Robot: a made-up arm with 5 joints.
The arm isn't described. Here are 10 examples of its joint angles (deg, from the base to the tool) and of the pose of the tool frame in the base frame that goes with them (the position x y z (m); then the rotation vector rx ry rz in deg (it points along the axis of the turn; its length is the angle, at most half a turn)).
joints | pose
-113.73 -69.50 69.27 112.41 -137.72 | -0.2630 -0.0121 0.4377 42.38 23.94 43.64
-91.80 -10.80 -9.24 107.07 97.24 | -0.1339 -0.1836 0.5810 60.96 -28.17 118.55
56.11 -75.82 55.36 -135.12 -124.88 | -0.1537 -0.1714 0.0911 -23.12 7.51 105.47
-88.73 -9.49 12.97 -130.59 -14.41 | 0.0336 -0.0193 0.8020 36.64 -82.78 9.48
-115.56 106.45 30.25 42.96 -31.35 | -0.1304 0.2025 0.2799 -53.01 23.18 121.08
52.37 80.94 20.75 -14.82 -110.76 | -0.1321 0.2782 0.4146 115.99 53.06 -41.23
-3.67 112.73 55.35 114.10 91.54 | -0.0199 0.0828 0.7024 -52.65 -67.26 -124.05
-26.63 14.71 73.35 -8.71 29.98 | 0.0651 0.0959 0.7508 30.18 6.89 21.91
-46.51 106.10 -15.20 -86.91 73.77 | -0.4191 0.3005 0.4066 -32.34 10.14 69.72
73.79 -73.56 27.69 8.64 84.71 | -0.1088 -0.2931 0.5034 113.53 6.33 47.76
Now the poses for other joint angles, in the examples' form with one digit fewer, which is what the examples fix.
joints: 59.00 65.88 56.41 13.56 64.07
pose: -0.187 0.270 0.583 -12.0 -54.6 -31.5
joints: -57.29 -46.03 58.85 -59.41 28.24
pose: -0.038 -0.346 0.692 86.8 -36.4 -26.2
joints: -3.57 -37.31 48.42 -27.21 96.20
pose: -0.099 -0.242 0.709 102.9 22.9 10.0
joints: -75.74 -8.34 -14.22 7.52 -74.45
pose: 0.185 -0.039 0.410 -68.7 5.9 27.5
